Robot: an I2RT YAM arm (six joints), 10 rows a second.
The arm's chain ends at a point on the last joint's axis. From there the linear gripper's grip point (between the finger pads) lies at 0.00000 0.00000 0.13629 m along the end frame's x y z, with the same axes.
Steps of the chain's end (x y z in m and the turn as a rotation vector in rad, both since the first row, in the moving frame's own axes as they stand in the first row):
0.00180, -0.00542, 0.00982, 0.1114, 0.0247, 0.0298
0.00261, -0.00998, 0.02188, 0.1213, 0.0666, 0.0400
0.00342, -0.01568, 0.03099, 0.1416, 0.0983, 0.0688
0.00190, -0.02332, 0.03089, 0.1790, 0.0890, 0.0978
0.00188, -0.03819, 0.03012, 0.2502, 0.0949, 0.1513
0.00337, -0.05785, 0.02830, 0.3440, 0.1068, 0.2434
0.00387, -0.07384, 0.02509, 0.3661, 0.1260, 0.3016
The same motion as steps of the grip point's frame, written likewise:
0.00538, -0.02052, 0.00893, 0.1114, 0.0247, 0.0298
0.01199, -0.02627, 0.02058, 0.1213, 0.0666, 0.0400
0.01740, -0.03441, 0.02897, 0.1416, 0.0983, 0.0688
0.01512, -0.04692, 0.02818, 0.1790, 0.0890, 0.0978
0.01717, -0.07078, 0.02528, 0.2502, 0.0949, 0.1513
0.02309, -0.10153, 0.01960, 0.3440, 0.1068, 0.2434
0.02774, -0.11922, 0.01508, 0.3661, 0.1260, 0.3016

